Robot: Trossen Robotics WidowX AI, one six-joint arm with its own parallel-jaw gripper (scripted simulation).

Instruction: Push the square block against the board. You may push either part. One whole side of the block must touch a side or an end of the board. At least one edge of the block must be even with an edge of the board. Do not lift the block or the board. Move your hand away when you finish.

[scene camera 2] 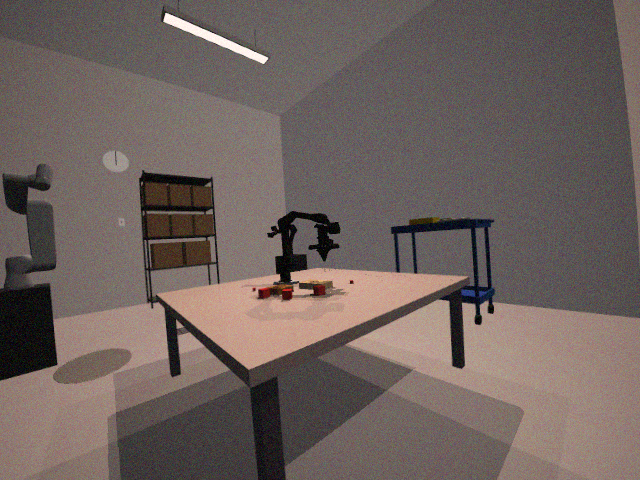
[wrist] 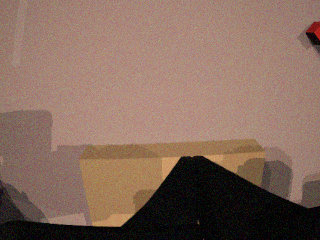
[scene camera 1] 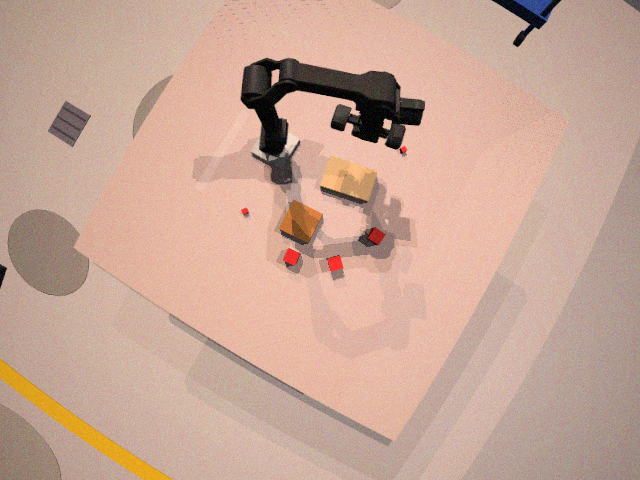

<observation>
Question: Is my gripper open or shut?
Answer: Shut.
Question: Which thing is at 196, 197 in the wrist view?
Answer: My gripper.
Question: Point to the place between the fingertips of my gripper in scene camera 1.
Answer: At 363, 138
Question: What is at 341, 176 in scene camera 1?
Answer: A board.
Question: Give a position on a square block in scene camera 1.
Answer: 300, 220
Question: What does my gripper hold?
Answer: Nothing.
</observation>
